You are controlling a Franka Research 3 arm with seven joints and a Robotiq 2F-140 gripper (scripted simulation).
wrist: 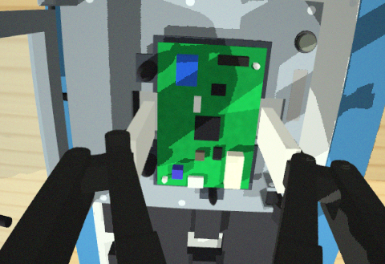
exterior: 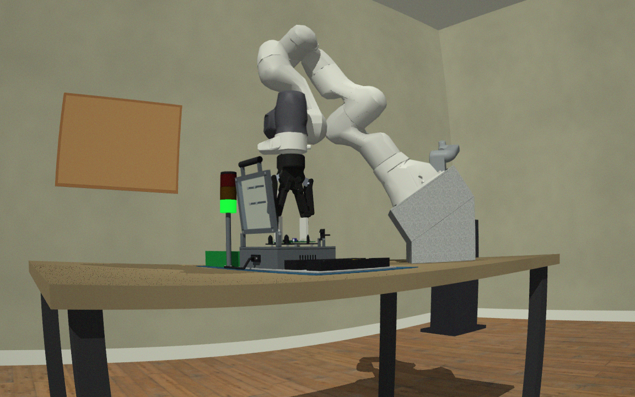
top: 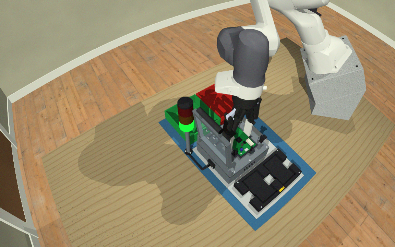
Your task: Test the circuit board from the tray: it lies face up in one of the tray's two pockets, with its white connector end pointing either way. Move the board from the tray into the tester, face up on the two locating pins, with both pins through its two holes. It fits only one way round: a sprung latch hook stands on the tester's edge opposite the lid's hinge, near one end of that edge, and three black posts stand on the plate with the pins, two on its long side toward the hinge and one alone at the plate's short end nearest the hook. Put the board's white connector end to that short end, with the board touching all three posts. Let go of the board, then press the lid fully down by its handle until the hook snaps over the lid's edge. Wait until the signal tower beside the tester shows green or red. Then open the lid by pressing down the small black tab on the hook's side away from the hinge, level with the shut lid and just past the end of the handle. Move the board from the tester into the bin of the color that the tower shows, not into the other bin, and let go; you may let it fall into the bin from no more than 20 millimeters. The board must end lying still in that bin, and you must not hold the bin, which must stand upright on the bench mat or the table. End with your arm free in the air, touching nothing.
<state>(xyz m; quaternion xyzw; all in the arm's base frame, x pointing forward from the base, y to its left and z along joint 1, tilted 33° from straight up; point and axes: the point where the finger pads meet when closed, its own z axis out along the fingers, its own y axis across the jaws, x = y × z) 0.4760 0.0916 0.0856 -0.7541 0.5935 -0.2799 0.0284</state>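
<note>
The green circuit board lies 2 cm below my hand. Also, from my hand: clear lid: 11 cm ahead, 2 cm to the left, 9 cm above; then latch hook: 7 cm behind, 5 cm to the left, 1 cm below; then tester plate: 1 cm to the left, 3 cm below.
</note>
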